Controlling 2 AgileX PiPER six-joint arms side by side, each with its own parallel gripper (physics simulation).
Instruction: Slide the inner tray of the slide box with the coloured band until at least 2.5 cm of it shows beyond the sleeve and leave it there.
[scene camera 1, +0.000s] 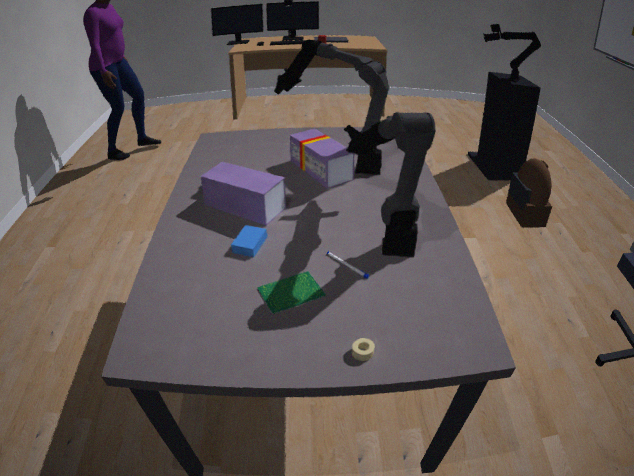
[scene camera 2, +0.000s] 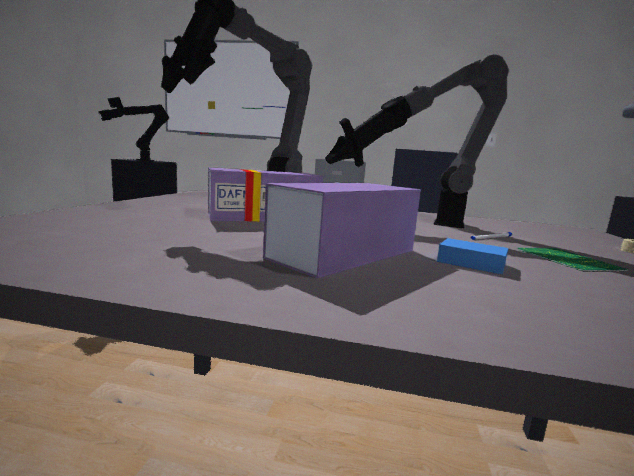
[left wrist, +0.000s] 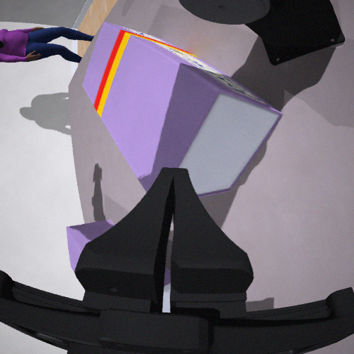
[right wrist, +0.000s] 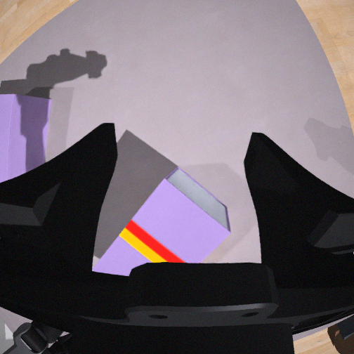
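The purple slide box with the red and yellow band (scene camera 1: 335, 148) (scene camera 2: 230, 214) (left wrist: 135, 100) (right wrist: 175, 225) lies on the table. The pale end of its inner tray (scene camera 1: 340, 170) (left wrist: 230, 145) (right wrist: 199, 195) looks about flush with the sleeve's end; the other end is mostly hidden. My left gripper (scene camera 1: 350, 148) (scene camera 2: 328, 160) (left wrist: 174, 182) is shut and empty, in the air near the banded box, apart from it. My right gripper (scene camera 1: 278, 89) (scene camera 2: 178, 86) (right wrist: 182, 142) is open and empty, high above the table.
A plain purple box (scene camera 1: 230, 187) (scene camera 2: 368, 225) (right wrist: 10, 135) stands near the banded one. A blue block (scene camera 1: 249, 240) (scene camera 2: 471, 255), a pen (scene camera 1: 348, 264) (scene camera 2: 491, 236), a green sheet (scene camera 1: 291, 292) (scene camera 2: 573, 259) and a tape roll (scene camera 1: 357, 353) lie on the table.
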